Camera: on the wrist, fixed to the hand. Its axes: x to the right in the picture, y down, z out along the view.
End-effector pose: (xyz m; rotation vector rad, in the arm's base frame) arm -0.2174 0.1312 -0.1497 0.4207 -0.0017 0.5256
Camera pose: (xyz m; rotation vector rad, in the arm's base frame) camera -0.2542 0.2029 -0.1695 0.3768 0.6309 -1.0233
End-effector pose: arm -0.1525 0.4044 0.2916 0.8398 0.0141 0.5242
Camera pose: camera -0.1915 0.4764 0.3052 0.6559 0.9477 -0.8994
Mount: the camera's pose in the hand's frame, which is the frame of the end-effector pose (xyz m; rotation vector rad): 0.0008 0.0663 -0.0500 0.1691 0.3035 -1.6216
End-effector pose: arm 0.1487 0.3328 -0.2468 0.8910 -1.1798 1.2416
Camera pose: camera 0.0920 0.3913 -0.2630 1.2633 0.1087 0.0766
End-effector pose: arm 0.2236 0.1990 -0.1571 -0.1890 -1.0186 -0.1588
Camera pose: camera 0.2800 0.2519 -0.1874 0.8453 -0.6540 -1.5078
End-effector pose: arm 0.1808 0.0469 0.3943 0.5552 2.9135 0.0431
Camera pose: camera 0.1953 0.1091 0.4474 1.7232 -2.4225 0.3050
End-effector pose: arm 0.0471 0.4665 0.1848 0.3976 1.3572 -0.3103
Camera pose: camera 0.0324 0.5482 0.1823 -0.6597 1.6961 -1.7418
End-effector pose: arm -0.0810 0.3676 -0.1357 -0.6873 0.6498 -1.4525
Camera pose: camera -0.0754 0.3656 -0.2185 0.8440 -0.0442 2.9446
